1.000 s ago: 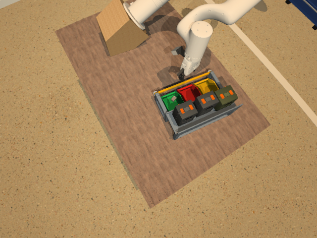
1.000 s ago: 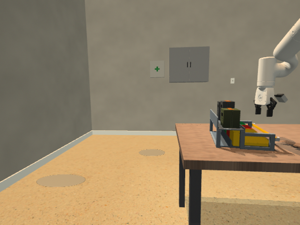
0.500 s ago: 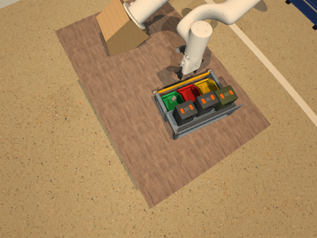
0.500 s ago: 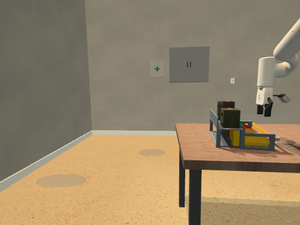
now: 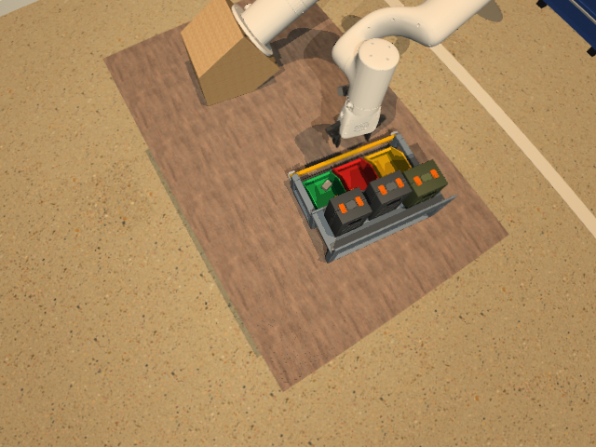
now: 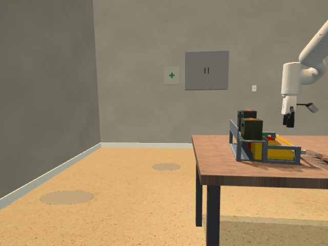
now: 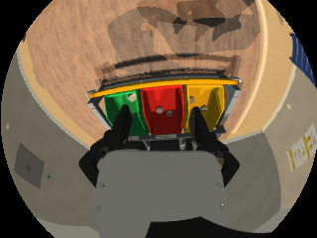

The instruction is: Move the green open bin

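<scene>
Now: hand 100 mm above the yellow rod. Round my hand: yellow bin: 120 mm ahead, 100 mm to the left, 120 mm below; then red bin: 100 mm ahead, 10 mm to the right, 120 mm below; then green open bin: 90 mm ahead, 120 mm to the right, 120 mm below.
</scene>
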